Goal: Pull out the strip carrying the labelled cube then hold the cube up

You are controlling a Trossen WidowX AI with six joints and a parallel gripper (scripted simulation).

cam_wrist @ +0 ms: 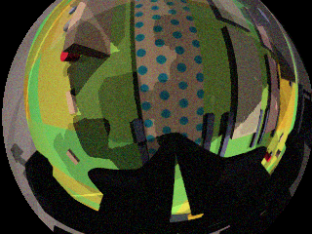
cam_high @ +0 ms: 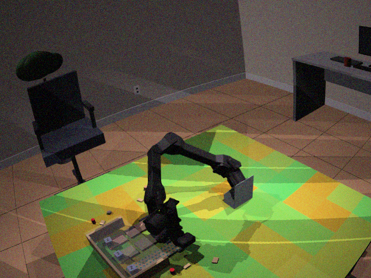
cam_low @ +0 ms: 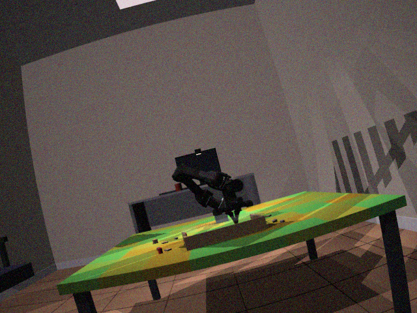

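Right now my gripper tip is 100 mm short of the dotted strip and 10 mm to the right of it.
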